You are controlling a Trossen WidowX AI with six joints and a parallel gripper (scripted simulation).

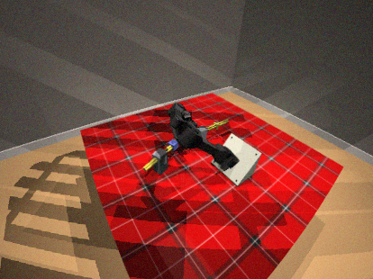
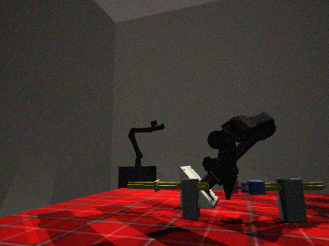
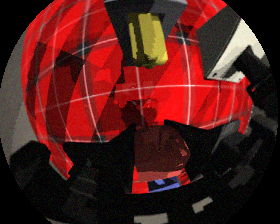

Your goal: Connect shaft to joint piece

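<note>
My gripper tip is now 2 cm to the right of the red square joint piece and 4 cm below it.
</note>
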